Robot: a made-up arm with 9 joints. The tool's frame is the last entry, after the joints. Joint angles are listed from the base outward. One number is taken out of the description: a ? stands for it. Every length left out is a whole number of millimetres.
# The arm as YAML. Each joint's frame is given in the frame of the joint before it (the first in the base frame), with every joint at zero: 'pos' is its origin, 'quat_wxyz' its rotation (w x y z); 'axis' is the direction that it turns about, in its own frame. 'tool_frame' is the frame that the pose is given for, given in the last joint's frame.
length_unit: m
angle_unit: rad
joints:
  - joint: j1
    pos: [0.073, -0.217, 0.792]
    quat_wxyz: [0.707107, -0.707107, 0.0, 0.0]
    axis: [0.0, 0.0, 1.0]
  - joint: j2
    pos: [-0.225, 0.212, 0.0]
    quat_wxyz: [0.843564, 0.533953, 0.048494, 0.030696]
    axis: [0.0, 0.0, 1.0]
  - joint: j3
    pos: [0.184, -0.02, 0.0]
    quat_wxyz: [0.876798, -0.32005, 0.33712, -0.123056]
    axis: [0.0, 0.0, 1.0]
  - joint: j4
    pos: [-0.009, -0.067, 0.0]
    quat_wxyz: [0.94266, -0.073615, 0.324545, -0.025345]
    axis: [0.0, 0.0, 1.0]
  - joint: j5
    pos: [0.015, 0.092, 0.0]
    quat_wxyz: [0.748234, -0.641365, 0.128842, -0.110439]
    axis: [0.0, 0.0, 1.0]
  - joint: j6
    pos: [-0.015, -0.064, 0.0]
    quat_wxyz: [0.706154, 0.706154, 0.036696, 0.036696]
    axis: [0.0, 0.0, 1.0]
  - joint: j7
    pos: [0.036, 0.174, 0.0]
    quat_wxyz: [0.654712, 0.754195, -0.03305, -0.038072]
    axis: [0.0, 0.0, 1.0]
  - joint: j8
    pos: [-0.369, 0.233, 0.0]
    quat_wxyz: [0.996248, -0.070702, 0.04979, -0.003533]
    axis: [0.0, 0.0, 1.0]
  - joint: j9
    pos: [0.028, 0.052, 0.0]
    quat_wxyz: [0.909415, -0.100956, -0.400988, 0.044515]
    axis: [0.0, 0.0, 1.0]
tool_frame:
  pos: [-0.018, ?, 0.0]
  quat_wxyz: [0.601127, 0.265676, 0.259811, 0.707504]
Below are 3 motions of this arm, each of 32 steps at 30 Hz.
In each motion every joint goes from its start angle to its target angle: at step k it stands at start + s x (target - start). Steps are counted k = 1, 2, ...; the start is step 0. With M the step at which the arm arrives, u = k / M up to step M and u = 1 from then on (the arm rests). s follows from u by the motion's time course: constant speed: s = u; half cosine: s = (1 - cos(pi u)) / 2; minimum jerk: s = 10 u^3 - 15 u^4 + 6 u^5.
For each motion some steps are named. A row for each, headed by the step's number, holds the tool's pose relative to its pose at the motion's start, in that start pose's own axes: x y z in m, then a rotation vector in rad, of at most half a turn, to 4 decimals.
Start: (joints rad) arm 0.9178 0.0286 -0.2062 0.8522 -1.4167 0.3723 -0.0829 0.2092 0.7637
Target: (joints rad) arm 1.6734 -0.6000 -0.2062 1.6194 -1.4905 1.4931 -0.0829 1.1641 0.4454
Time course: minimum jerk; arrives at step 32
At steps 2, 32:
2: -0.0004 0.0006 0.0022 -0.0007 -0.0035 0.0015
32: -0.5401 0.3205 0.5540 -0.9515 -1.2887 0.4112

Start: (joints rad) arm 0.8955 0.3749 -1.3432 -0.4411 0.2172 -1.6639 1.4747 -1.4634 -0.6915
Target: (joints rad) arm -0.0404 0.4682 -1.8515 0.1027 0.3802 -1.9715 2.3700 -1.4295 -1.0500
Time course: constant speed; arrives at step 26
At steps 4, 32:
4: -0.0111 -0.0512 0.0623 -0.0885 0.1059 0.1185
32: 0.2703 -0.1679 0.4643 -0.0923 0.8656 0.5626

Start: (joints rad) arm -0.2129 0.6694 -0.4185 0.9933 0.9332 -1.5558 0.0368 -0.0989 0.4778
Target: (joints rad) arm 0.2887 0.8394 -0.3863 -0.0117 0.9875 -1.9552 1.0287 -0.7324 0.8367
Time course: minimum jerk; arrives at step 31
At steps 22, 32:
22: -0.2150 -0.2091 -0.5311 -0.5401 0.8089 -0.4637
32: -0.3001 -0.2580 -0.5777 -0.5936 0.9400 -0.5673

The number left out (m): 0.063
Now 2 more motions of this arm.
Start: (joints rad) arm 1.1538 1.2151 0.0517 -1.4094 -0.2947 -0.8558 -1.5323 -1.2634 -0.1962
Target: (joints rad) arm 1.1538 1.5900 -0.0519 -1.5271 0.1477 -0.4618 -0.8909 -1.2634 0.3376
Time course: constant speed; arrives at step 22
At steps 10, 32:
10: -0.0573 0.0059 -0.0348 -0.0874 0.1833 0.2484
32: -0.1421 0.0105 -0.0397 -0.1579 0.5108 0.5138

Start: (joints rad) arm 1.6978 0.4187 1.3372 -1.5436 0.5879 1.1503 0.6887 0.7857 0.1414
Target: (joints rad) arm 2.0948 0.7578 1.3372 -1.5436 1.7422 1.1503 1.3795 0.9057 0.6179
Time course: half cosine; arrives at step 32
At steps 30, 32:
30: 0.0861 -0.0031 -0.1333 -0.2579 0.5346 0.1990
32: 0.0868 -0.0031 -0.1355 -0.2571 0.5422 0.2007

